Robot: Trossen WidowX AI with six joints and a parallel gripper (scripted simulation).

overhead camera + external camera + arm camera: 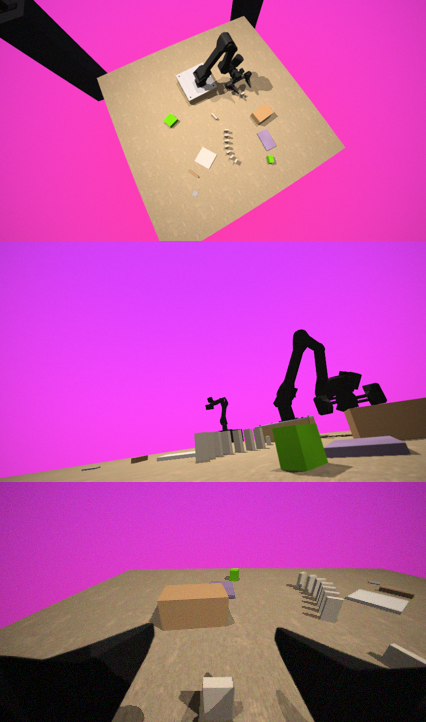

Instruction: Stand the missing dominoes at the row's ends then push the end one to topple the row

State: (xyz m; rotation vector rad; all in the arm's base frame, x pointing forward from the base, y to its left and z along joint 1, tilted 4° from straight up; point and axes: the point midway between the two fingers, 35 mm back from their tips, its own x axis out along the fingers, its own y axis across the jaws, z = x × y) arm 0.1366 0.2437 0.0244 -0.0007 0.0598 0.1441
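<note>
Now: gripper tip 17 cm short of the orange box, 7 cm above it and 6 cm to the right of it. Round my gripper tip: white tile 39 cm to the right, 30 cm ahead, 9 cm below; then purple slab 34 cm ahead, 9 cm below, 2 cm to the left; then small green cube 46 cm ahead, 8 cm below, 2 cm to the right.
</note>
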